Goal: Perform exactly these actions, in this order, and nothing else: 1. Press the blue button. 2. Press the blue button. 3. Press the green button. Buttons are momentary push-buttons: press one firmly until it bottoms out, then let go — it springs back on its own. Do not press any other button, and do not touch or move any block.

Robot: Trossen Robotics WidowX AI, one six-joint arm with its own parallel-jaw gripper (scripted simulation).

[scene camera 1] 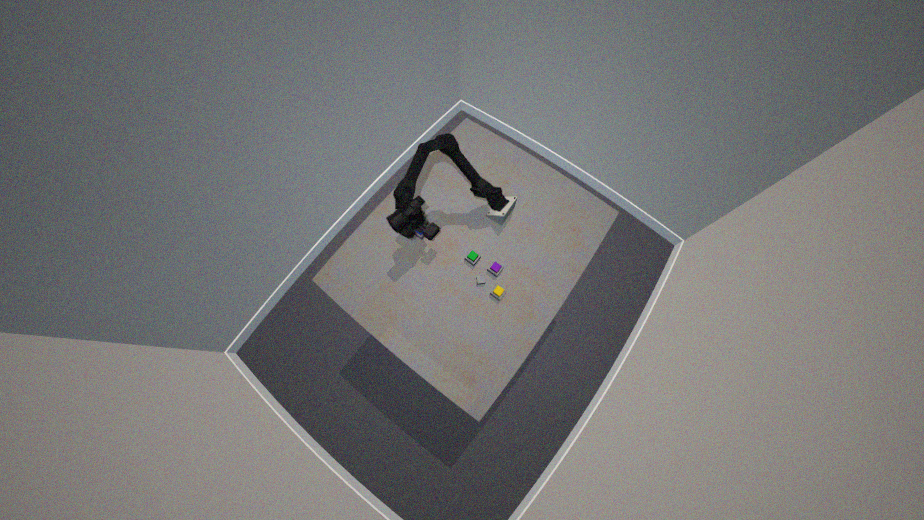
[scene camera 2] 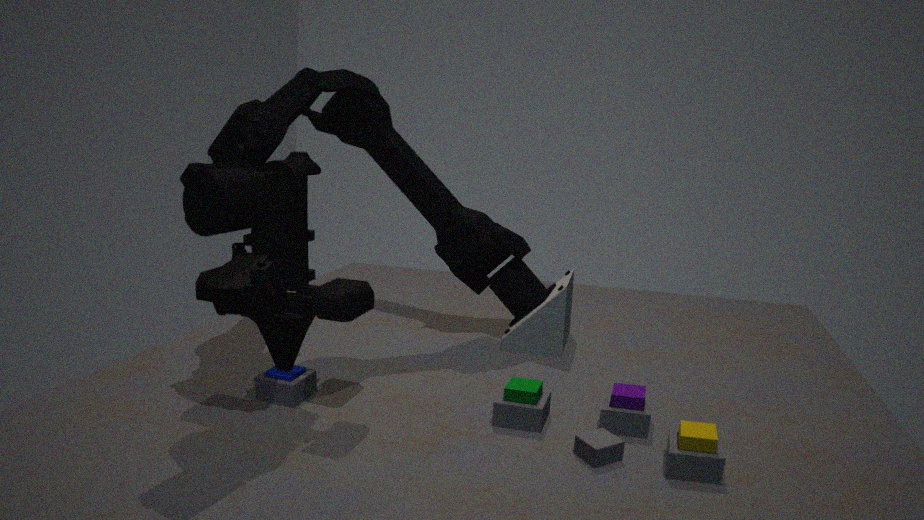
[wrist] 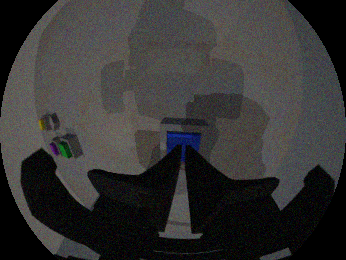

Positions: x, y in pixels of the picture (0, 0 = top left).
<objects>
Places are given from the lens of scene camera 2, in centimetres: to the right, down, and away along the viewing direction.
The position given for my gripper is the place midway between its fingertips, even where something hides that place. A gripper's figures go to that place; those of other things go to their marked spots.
my gripper [scene camera 2: 284, 370]: -19, 12, 65
green button [scene camera 2: 518, 389]: 5, 12, 60
yellow button [scene camera 2: 697, 436]: 20, 15, 50
</objects>
